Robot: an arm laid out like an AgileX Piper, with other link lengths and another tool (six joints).
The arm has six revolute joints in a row. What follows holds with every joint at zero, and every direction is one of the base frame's. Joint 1 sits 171 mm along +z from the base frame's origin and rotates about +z. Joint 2 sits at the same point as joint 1 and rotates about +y. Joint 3 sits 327.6 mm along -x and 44.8 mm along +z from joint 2 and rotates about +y. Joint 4 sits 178.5 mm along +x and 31.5 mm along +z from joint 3 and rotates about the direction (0.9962, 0, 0.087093). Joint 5 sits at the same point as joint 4 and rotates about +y. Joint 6 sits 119.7 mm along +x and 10.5 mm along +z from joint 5 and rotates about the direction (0.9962, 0, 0.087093). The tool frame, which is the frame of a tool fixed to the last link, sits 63.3 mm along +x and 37 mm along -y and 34.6 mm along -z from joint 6; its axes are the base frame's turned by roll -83.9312, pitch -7.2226 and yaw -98.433 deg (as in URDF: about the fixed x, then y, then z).
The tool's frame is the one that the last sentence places.
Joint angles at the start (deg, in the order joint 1, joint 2, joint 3, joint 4, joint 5, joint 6):
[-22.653, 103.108, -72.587, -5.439, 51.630, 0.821]
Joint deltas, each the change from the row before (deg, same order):
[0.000, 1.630, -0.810, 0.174, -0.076, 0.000]
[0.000, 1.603, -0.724, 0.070, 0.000, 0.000]
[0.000, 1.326, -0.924, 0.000, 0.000, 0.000]
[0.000, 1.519, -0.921, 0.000, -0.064, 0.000]
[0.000, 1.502, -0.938, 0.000, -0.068, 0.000]
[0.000, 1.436, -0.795, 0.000, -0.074, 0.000]
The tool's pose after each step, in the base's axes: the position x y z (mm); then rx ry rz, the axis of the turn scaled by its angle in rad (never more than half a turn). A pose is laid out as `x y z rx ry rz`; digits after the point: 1 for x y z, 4 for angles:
252.9 -161.4 229.4 1.8841 -2.3857 0.4678
257.2 -163.0 223.1 1.8832 -2.3823 0.4457
262.0 -165.0 218.8 1.8828 -2.3801 0.4359
267.1 -167.1 213.2 1.8824 -2.3771 0.4229
272.0 -169.1 207.6 1.8820 -2.3742 0.4109
276.3 -170.9 201.8 1.8816 -2.3709 0.3971

